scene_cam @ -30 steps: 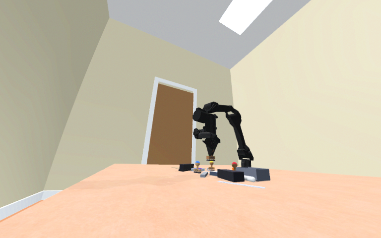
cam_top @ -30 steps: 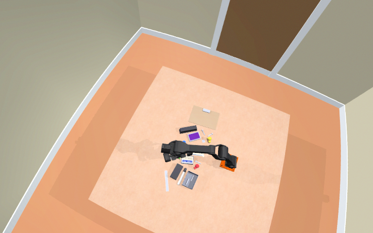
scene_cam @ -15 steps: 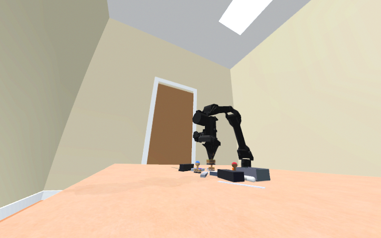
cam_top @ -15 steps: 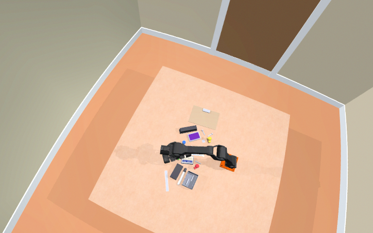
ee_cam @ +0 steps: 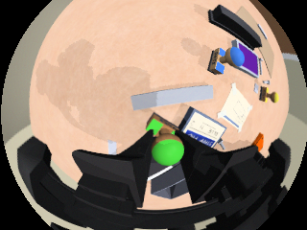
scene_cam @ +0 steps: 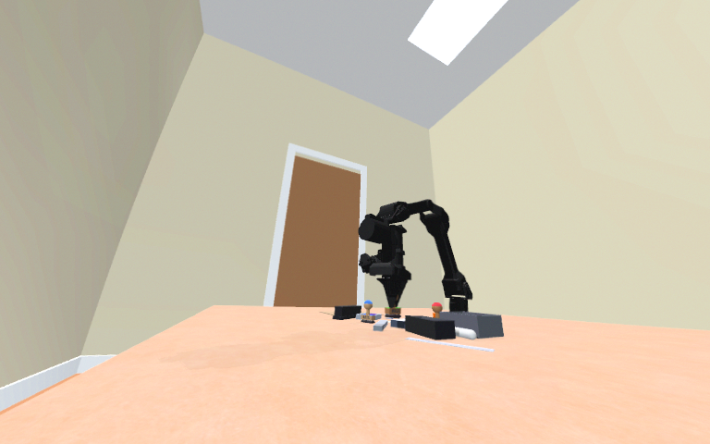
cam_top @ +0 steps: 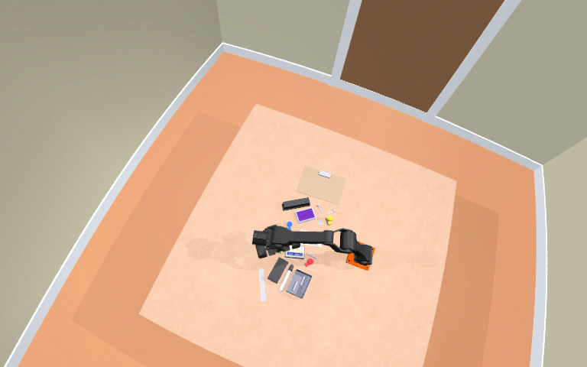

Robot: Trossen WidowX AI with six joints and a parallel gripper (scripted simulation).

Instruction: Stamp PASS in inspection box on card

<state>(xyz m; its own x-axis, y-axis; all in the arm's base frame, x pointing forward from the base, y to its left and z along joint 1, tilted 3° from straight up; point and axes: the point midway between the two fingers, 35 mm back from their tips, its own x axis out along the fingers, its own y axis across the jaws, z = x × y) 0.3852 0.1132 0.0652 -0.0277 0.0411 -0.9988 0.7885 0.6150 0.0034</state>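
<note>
Right now the green-knobbed stamp is right at my gripper tip. Also, from my gripper tip: grey bar: 1 cm ahead, 4 cm to the right, 5 cm below; dark block: 4 cm behind, 8 cm to the left, 3 cm below; blue-white box: 8 cm behind, 3 cm to the right, 4 cm below.
</note>
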